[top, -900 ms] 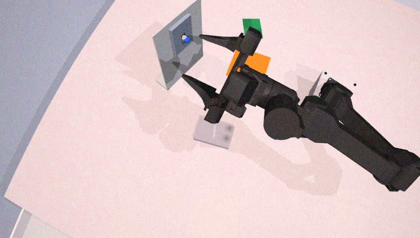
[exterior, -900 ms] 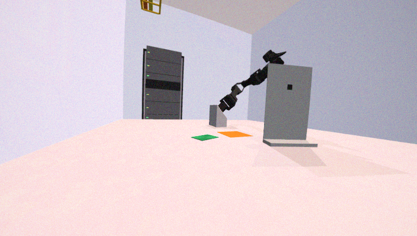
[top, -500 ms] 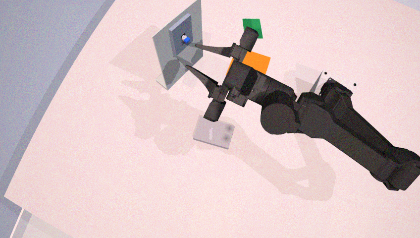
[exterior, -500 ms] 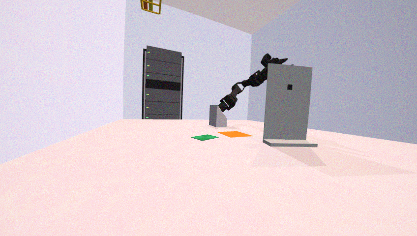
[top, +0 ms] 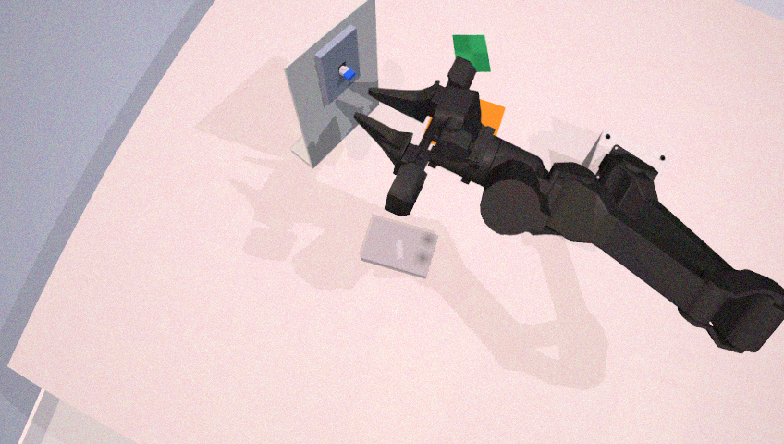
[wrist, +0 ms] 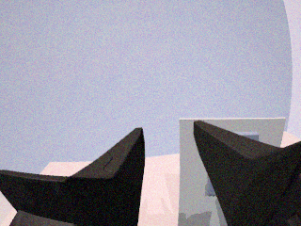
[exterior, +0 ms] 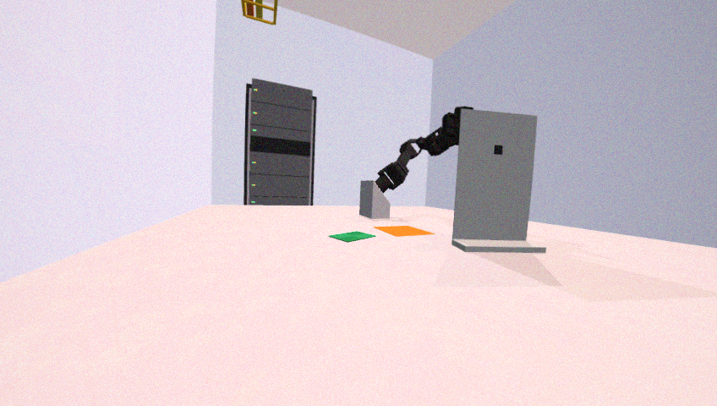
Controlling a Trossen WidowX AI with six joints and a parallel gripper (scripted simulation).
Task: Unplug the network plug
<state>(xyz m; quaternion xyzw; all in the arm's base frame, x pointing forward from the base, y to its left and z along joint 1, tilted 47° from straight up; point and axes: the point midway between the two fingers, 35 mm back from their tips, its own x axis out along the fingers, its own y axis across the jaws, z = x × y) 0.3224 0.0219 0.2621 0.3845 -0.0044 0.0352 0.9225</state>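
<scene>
My gripper tip is 90 mm short of the network plug, 100 mm to the left of it and 110 mm above it. From my gripper tip the other things lie so: upright grey panel 110 mm ahead, 100 mm to the right, 180 mm below; orange marked square 60 mm behind, 220 mm to the right, 310 mm below; flat grey plate 70 mm behind, 40 mm to the left, 300 mm below.
</scene>
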